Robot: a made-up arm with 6 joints. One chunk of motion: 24 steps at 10 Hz.
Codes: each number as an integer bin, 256 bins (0 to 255) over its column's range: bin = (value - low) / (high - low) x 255, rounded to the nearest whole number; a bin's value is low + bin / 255 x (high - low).
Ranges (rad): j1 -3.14..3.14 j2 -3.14..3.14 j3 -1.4..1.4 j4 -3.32..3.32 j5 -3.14..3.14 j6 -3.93..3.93
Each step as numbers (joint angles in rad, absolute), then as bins.
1 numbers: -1.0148 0.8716 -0.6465 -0.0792 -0.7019 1.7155
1 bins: 86 163 69 124 99 183
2 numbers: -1.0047 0.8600 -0.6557 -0.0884 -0.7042 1.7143
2 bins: 87 162 68 124 99 183
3 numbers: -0.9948 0.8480 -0.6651 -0.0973 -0.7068 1.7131
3 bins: 87 162 67 124 99 183
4 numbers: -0.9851 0.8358 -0.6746 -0.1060 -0.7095 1.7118
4 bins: 87 161 66 123 99 183
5 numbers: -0.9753 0.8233 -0.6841 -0.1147 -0.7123 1.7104
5 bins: 88 161 65 123 99 183
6 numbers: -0.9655 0.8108 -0.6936 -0.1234 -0.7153 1.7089
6 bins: 88 160 64 123 98 183
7 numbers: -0.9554 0.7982 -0.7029 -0.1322 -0.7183 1.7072
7 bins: 89 160 63 122 98 183
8 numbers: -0.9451 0.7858 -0.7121 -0.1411 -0.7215 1.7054
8 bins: 89 159 63 122 98 183
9 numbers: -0.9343 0.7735 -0.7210 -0.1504 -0.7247 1.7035
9 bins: 90 159 62 122 98 183
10 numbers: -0.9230 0.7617 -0.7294 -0.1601 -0.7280 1.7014
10 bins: 90 158 61 121 98 183
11 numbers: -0.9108 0.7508 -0.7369 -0.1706 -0.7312 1.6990
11 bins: 91 158 60 121 98 183
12 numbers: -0.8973 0.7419 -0.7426 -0.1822 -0.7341 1.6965
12 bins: 91 158 60 121 98 183
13 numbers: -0.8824 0.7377 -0.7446 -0.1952 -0.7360 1.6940
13 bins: 92 157 60 120 98 182
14 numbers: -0.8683 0.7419 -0.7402 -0.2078 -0.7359 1.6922
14 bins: 92 158 60 120 98 182
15 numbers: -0.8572 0.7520 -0.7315 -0.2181 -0.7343 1.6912
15 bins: 93 158 61 119 98 182
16 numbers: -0.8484 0.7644 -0.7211 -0.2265 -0.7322 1.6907
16 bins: 93 159 62 119 98 182
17 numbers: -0.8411 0.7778 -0.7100 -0.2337 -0.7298 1.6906
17 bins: 93 159 63 119 98 182
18 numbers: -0.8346 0.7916 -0.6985 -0.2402 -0.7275 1.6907
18 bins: 94 160 64 118 98 182
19 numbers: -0.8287 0.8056 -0.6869 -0.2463 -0.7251 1.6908
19 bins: 94 160 65 118 98 182
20 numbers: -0.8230 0.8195 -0.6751 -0.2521 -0.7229 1.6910
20 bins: 94 161 66 118 98 182
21 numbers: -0.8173 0.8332 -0.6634 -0.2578 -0.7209 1.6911
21 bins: 94 161 67 118 98 182
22 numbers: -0.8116 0.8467 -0.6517 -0.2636 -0.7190 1.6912
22 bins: 95 162 68 117 98 182
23 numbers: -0.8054 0.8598 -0.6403 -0.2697 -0.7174 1.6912
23 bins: 95 162 69 117 98 182
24 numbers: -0.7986 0.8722 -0.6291 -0.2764 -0.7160 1.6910
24 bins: 95 163 70 117 98 182
